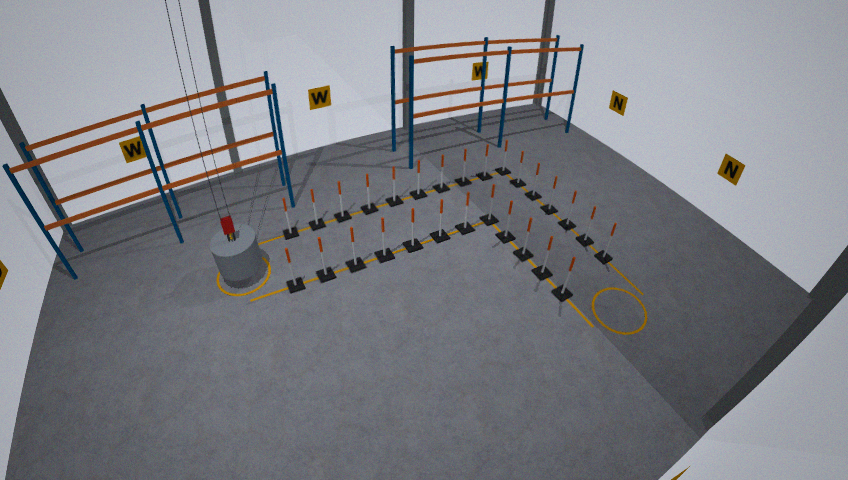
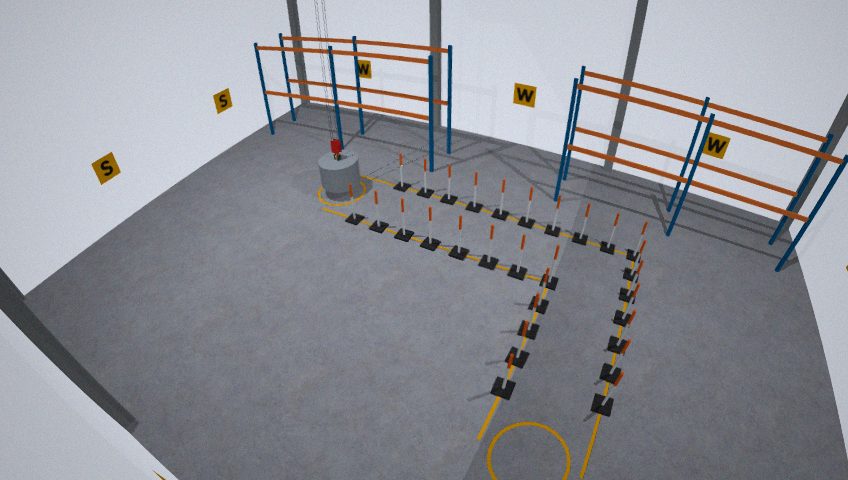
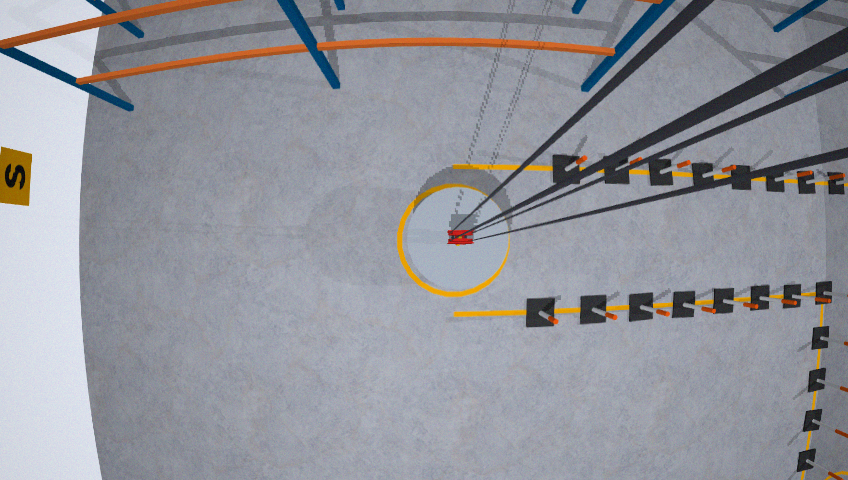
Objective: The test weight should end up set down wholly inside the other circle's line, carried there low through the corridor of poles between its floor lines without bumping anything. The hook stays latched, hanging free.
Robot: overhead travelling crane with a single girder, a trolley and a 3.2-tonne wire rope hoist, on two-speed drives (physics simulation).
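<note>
The test weight, a grey cylinder, hangs upright, apparently a little above the floor, over the start circle. Shadow shows under its bottom edge. My hook, below the red block, is shut on the weight's top; its latch is too small to see. The other circle lies at the corridor's far end. The corridor's poles stand upright on black bases along yellow floor lines.
The corridor starts beside the weight and makes one right-angle turn. One blue and orange rack stands along the W wall near the weight. A second rack stands further along that wall, beyond the corridor's outer line.
</note>
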